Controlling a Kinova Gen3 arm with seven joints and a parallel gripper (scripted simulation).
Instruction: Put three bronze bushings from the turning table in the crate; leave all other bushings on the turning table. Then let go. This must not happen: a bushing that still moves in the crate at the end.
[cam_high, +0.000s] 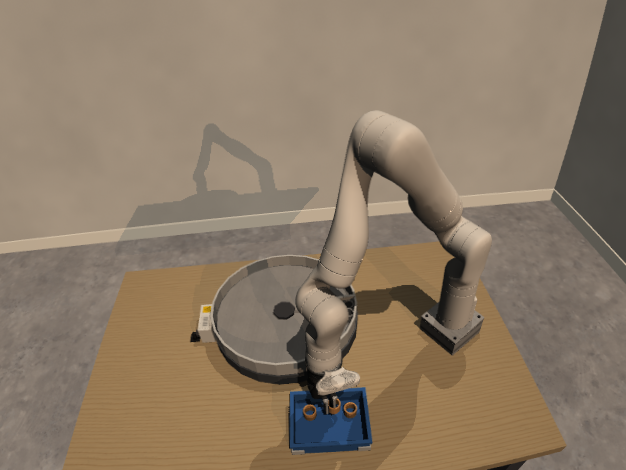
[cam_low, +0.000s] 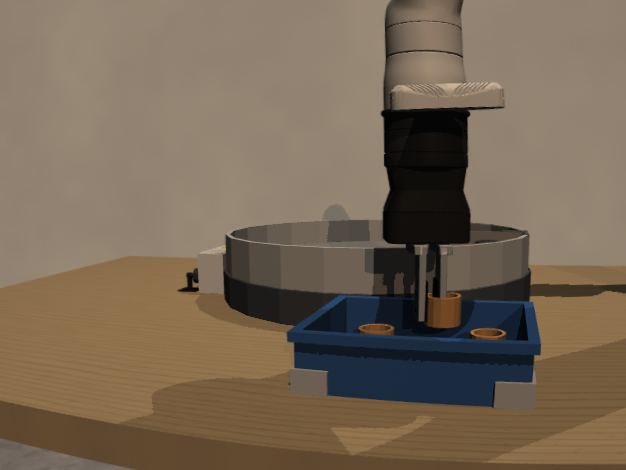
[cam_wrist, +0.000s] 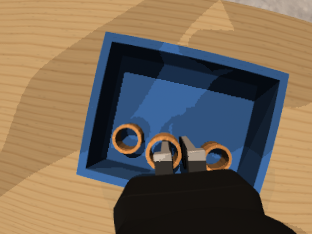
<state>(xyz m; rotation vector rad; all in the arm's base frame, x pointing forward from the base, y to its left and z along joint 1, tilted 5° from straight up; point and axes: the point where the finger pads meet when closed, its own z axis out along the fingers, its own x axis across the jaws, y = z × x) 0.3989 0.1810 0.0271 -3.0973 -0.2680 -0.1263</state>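
The blue crate is 20 mm to the left of my hand and 40 mm below it. From my hand the other things lie so: round grey turning table: 70 mm ahead, 330 mm to the right, 10 mm below.
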